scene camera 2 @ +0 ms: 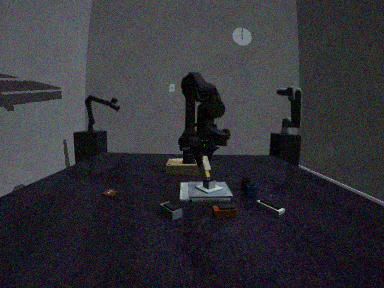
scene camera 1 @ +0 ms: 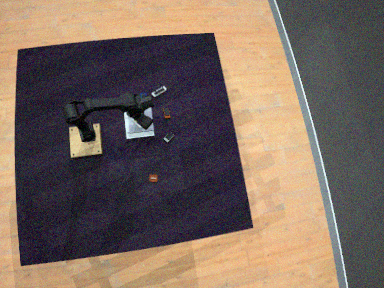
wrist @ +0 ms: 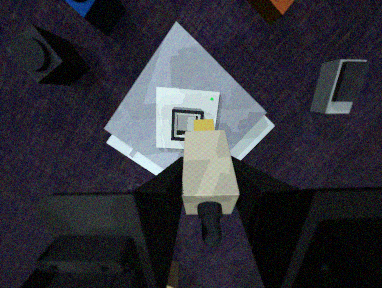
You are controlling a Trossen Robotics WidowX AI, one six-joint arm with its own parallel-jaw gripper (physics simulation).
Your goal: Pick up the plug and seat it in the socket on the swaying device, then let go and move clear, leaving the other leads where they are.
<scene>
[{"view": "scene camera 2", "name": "my gripper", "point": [203, 167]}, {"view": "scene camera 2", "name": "socket device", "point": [208, 189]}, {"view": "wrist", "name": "my gripper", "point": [205, 161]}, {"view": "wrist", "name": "plug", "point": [209, 187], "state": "held by my gripper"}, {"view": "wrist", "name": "black lead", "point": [49, 59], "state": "on the table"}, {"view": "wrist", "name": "socket device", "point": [182, 82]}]
</scene>
